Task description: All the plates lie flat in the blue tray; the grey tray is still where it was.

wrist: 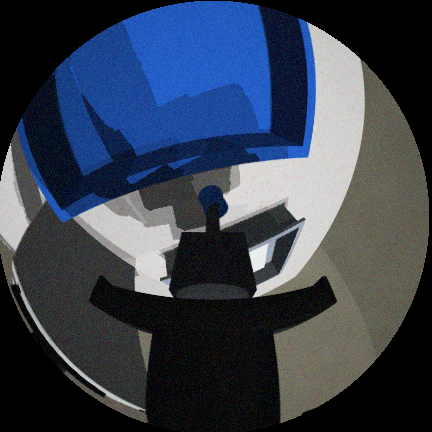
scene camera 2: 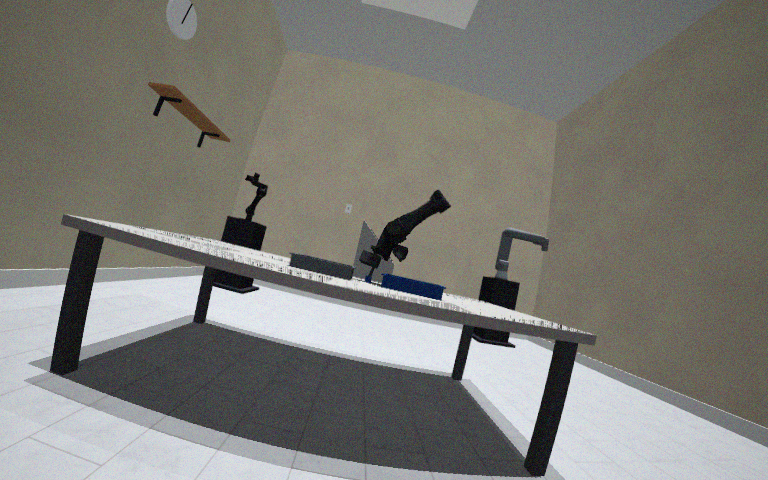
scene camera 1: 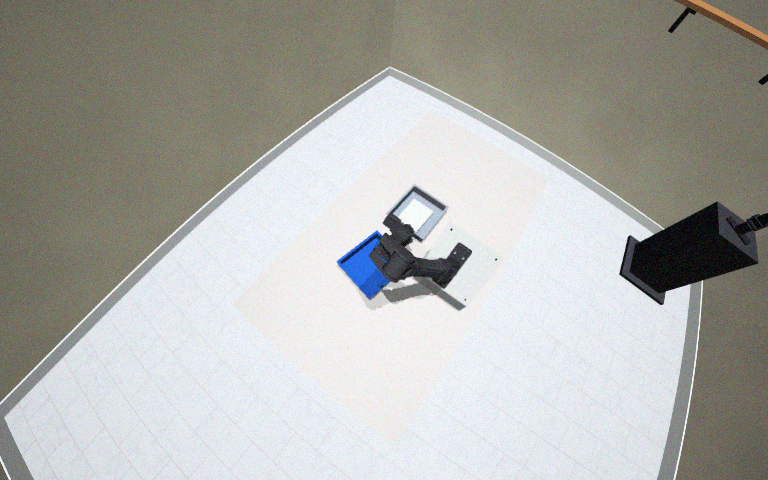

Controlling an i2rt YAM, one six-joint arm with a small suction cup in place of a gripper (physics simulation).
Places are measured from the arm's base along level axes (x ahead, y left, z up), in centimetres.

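Pixels of known places: hand at its tool point: [wrist: 212, 194]; arm's base at its link origin: [scene camera 1: 451, 265].
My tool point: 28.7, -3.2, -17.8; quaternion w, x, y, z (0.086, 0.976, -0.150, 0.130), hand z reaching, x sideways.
Observation:
For each thing: its top centre in the pictures, then the offset to it from my tool point, as dx, dy, dz.
- grey tray at its top centre: [wrist: 243, 278] [scene camera 2: 326, 260] [scene camera 1: 418, 209] -0.1, -18.1, +5.3
- white plate at its top centre: [wrist: 238, 265] [scene camera 1: 414, 215] +0.0, -15.7, +3.1
The grey tray [scene camera 1: 435, 224] [scene camera 2: 321, 266] [wrist: 296, 241] stands beside it and holds a white plate [scene camera 1: 415, 214] [wrist: 258, 255] lying flat. My suction cup [wrist: 212, 197] [scene camera 2: 368, 277] hangs low over the table in the gap between the two trays, just short of the blue tray's near rim. The arm hides part of the blue tray in scene camera 1.
The arm's pale base plate [scene camera 1: 477, 273] lies beside both trays. A grey triangular shape [scene camera 2: 364, 248] stands behind the arm; I cannot tell what it is. Two other robot stands [scene camera 2: 243, 232] [scene camera 2: 498, 290] are at the table's edges.

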